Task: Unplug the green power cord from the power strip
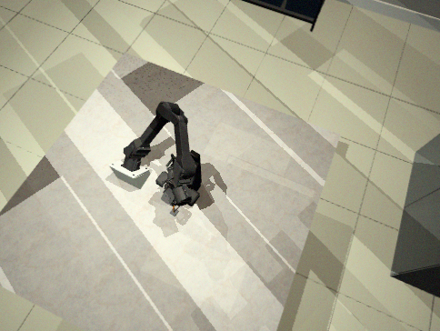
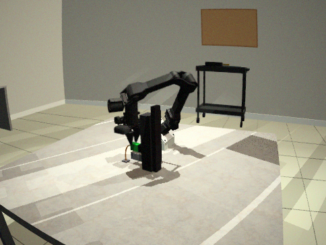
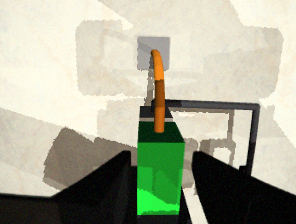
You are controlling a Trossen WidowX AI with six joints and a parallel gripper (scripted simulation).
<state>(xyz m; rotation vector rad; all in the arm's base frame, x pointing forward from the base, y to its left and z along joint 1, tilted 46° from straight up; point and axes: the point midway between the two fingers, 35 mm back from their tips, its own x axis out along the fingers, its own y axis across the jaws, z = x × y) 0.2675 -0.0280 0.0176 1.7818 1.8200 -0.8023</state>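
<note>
The green plug lies 30 mm to the left of my gripper tip and 10 mm below it.
</note>
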